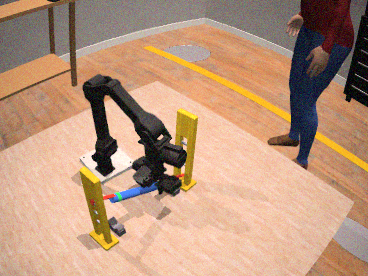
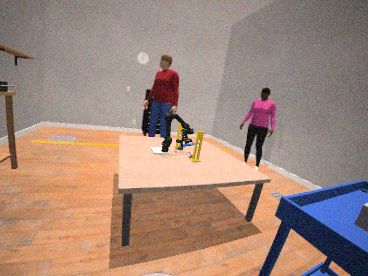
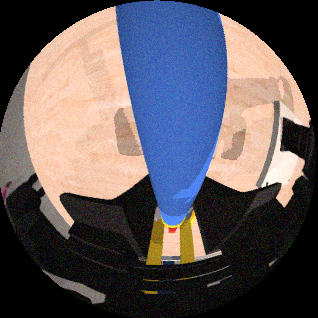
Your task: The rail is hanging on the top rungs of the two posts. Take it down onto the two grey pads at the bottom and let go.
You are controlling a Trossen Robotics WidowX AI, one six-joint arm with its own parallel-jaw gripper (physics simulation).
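Where they show: gripper, between the fingertips: (image 1: 157, 192) (image 2: 183, 147); arm's base, origin of its link: (image 1: 105, 168) (image 2: 164, 151) (image 3: 287, 135).
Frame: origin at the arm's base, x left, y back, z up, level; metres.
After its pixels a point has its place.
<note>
The blue rail (image 1: 131, 193) @(y -0.247, x -0.093, z 0.114 m) (image 2: 189, 144) @(y -0.225, x -0.103, z 0.109 m) (image 3: 172, 90) has a green band and red ends, and spans between two yellow posts. Its near red end shows at the near post (image 1: 103, 232) @(y -0.262, x -0.246, z 0.054 m) (image 2: 198, 146) @(y -0.254, x -0.241, z 0.131 m); its far red end is at the far post (image 1: 190, 150) @(y -0.281, x 0.155, z 0.158 m). Whether the ends touch any rungs I cannot tell. My gripper (image 1: 159, 188) @(y -0.246, x 0.034, z 0.025 m) (image 3: 171, 172) @(y -0.246, x 0.034, z 0.025 m) is shut on the rail's blue middle part, above the table. One grey pad (image 1: 117, 226) @(y -0.252, x -0.177, z 0.017 m) lies by the near post's foot, below the rail. The other pad (image 1: 175, 192) @(y -0.278, x 0.092, z 0.002 m) is partly hidden behind the gripper, by the far post's foot.
The arm's white base plate (image 1: 120, 170) @(y -0.050, x 0.039, z -0.002 m) (image 2: 159, 150) @(y 0.049, x 0.023, z 0.001 m) is behind the rail on the wooden table (image 1: 225, 225) @(y -0.500, x 0.091, z -0.018 m) (image 2: 225, 172) @(y -0.369, x -0.537, z -0.018 m). A wooden shelf unit (image 1: 73, 45) stands at the left. A person in red (image 1: 327, 25) (image 2: 165, 87) and one in pink (image 2: 262, 114) stand beyond. A blue cart (image 2: 310, 230) is at the right.
</note>
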